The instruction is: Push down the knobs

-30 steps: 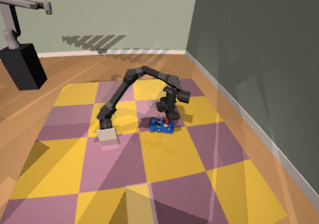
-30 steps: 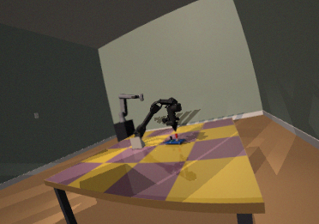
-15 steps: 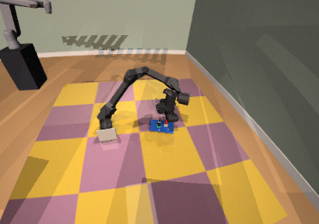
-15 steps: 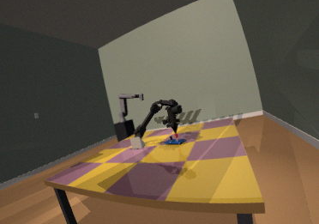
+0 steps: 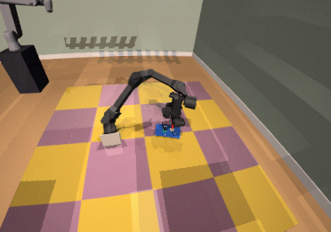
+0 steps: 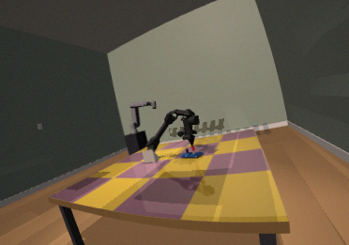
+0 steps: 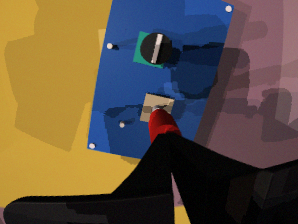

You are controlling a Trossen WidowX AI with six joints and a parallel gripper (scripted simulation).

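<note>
The red knob lies 20 mm below my gripper tip. From my gripper tip the other things lie so: black knob 50 mm behind, 30 mm below.
</note>
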